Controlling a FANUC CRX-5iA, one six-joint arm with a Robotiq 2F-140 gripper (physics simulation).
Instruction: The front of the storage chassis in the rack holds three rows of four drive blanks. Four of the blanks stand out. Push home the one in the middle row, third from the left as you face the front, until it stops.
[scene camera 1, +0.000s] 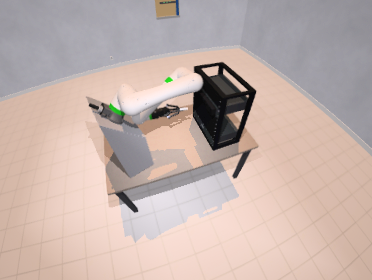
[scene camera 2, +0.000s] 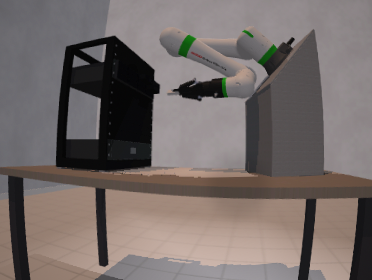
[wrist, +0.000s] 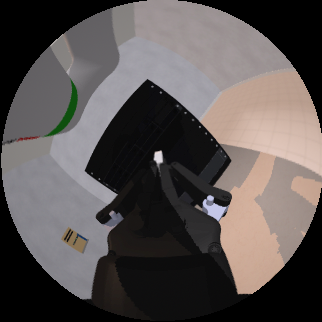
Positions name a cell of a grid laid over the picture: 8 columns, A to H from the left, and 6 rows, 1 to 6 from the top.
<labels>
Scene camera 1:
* black rack: E3
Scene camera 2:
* black rack: C2
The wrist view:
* my gripper: D3
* black rack: D3
</labels>
